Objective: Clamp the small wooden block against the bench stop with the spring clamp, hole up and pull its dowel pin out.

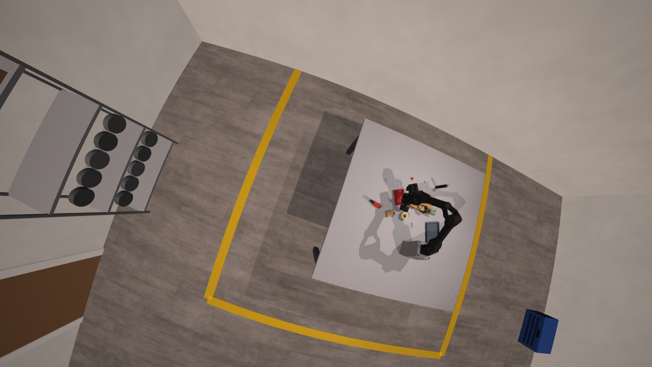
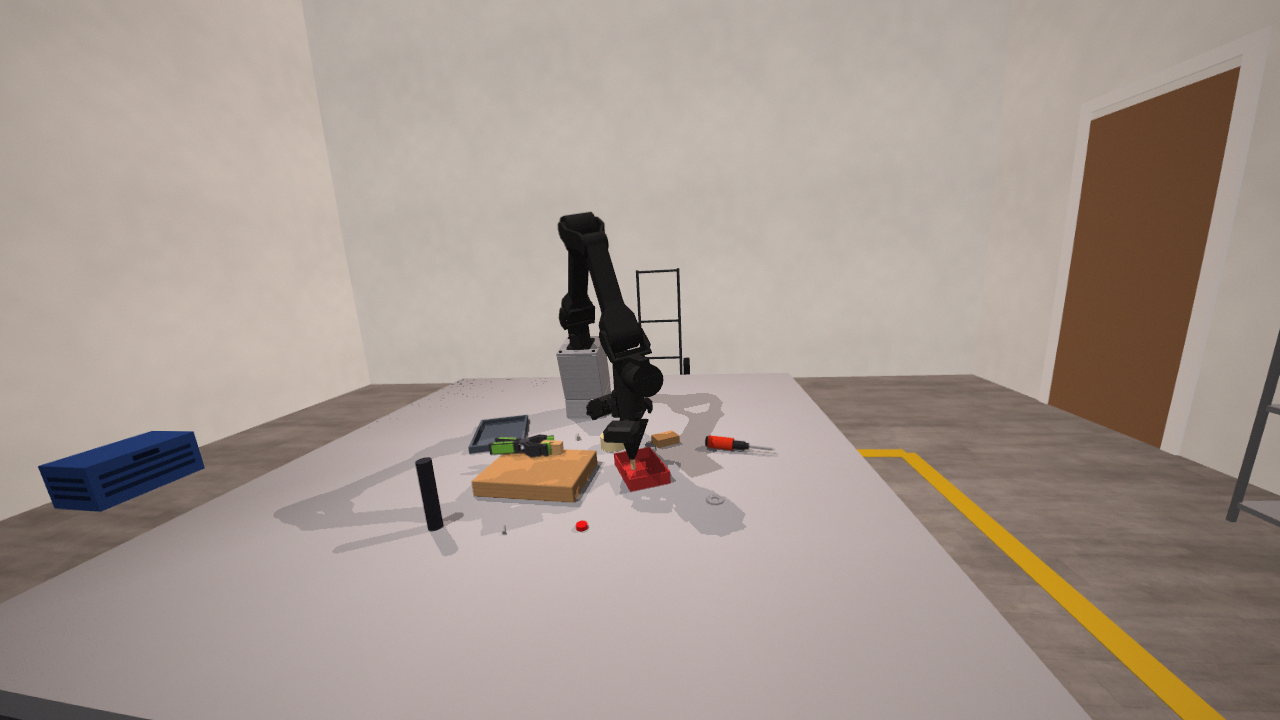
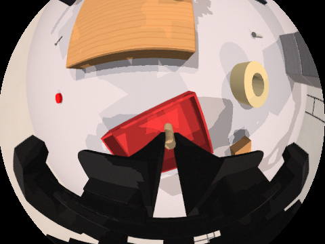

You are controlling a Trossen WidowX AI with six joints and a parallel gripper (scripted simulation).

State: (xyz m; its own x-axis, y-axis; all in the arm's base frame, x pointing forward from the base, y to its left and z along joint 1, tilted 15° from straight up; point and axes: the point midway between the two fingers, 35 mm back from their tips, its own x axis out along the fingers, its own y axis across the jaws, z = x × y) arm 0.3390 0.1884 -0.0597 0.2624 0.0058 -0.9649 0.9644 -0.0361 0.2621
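The dowel pin is 4 cm below my hand. Also, from my hand: tape roll (11 cm behind, 7 cm to the right, 5 cm below); red tray (5 cm below, 2 cm to the left, 1 cm ahead); small orange block (14 cm behind, 5 cm to the left, 5 cm below).
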